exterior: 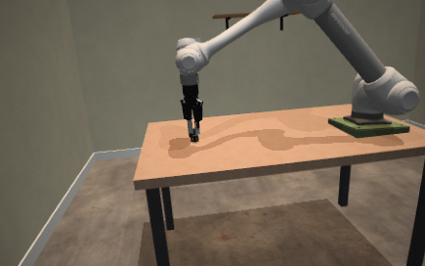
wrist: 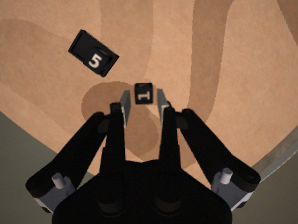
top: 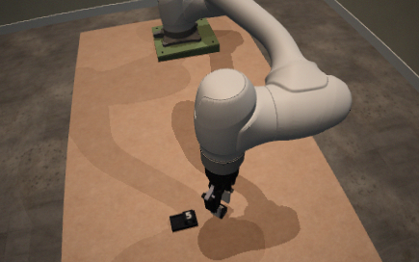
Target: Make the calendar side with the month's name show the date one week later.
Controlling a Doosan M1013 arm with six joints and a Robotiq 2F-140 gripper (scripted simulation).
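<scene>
The black cube lies 6 cm below my hand.
</scene>
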